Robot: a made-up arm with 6 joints.
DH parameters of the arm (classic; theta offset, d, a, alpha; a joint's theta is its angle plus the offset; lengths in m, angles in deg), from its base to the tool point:
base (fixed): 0 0 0 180
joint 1: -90 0.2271 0.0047 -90
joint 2: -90 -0.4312 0.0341 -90
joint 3: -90 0.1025 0.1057 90
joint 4: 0 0.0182 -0.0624 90
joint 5: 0 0.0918 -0.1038 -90
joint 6: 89.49 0 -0.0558 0
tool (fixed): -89.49 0.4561 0 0
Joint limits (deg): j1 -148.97..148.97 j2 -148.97..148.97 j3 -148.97..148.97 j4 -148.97..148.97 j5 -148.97..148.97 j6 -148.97..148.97
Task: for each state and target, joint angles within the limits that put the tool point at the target. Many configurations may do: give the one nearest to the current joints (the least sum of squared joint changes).
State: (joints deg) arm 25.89 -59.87 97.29 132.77 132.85 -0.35
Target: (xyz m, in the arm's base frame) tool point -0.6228 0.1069 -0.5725
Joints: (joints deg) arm 62.22 -43.96 56.84 131.06 115.79 4.04
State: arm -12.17 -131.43 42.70 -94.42 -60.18 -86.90
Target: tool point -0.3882 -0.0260 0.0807
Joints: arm -20.44 -115.56 46.56 -85.77 -106.62 -86.31
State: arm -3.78 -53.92 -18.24 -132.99 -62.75 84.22
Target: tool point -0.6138 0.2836 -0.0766
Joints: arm 6.37 -60.72 -8.52 -135.18 -55.23 84.67
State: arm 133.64 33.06 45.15 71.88 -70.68 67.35
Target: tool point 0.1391 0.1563 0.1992
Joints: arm 91.05 49.05 25.52 100.90 -56.60 77.08
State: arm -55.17 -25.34 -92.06 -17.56 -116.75 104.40
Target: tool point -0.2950 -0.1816 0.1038
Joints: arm -72.67 -43.43 -91.71 -15.56 -122.21 105.78
